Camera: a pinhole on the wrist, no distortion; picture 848 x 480 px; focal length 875.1 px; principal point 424.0 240.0 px. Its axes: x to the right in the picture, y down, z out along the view. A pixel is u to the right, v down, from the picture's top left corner.
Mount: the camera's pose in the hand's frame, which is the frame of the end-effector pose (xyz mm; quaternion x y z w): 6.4 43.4 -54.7 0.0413 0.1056 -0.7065 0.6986
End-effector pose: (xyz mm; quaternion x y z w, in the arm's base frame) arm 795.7 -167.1 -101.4 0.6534 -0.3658 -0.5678 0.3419
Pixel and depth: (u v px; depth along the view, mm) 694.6 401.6 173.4
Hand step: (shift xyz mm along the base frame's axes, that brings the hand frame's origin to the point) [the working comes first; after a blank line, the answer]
In the camera's frame: 53.6 32.0 173.4

-90.8 -26.3 -76.9
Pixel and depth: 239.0 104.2 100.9
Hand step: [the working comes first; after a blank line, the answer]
In the camera's frame: -21.3 -15.7 100.9

-52.9 -23.4 31.3
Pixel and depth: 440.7 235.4 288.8
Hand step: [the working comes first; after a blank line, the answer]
In the camera's frame: 5.5 -1.5 288.8

-219.3 -22.7 -61.2
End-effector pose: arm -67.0 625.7 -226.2 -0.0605 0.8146 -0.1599 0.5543
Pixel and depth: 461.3 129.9 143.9
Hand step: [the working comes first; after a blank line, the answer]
In the camera's frame: 6.1 -18.1 143.9

79.4 -9.7 -32.2
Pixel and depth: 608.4 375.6 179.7
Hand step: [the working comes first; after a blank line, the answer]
In the camera's frame: 37.9 27.8 179.7

80.4 -64.0 -70.3
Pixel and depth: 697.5 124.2 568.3
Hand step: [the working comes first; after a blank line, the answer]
In the camera's frame: 177.6 -75.2 568.3

421.5 -318.2 -56.8
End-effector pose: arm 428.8 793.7 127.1 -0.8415 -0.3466 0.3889 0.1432
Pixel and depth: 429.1 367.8 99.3
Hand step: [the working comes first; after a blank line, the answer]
In the camera's frame: 0.6 14.5 99.3

-6.5 3.5 -54.5
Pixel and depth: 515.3 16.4 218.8
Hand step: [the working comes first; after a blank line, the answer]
In the camera's frame: 22.8 -55.9 218.8

-145.0 -8.2 -75.2
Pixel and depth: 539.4 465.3 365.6
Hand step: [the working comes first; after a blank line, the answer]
In the camera's frame: 48.2 94.1 365.6

-190.6 140.6 -218.3
